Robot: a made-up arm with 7 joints. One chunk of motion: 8 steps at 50 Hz.
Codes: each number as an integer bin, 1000 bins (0 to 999) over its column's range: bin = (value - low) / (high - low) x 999, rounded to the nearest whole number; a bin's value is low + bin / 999 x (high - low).
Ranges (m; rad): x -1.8..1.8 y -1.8..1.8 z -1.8..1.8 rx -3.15..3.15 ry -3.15..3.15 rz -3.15..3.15
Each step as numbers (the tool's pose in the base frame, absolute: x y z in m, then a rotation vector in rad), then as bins.
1 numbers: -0.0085 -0.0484 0.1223 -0.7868 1.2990 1.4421
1 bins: 497 486 533 375 705 728
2 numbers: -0.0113 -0.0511 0.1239 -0.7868 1.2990 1.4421
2 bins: 496 485 534 375 705 728
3 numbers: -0.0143 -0.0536 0.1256 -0.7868 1.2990 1.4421
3 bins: 496 485 534 375 705 728
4 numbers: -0.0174 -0.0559 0.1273 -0.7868 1.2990 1.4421
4 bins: 495 484 535 375 705 728
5 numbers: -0.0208 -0.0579 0.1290 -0.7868 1.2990 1.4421
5 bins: 494 483 535 375 705 728
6 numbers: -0.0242 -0.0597 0.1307 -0.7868 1.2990 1.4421
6 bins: 493 483 536 375 705 728
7 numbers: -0.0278 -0.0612 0.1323 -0.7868 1.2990 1.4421
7 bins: 492 483 536 375 705 728
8 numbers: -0.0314 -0.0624 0.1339 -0.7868 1.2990 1.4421
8 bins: 491 482 537 375 705 728
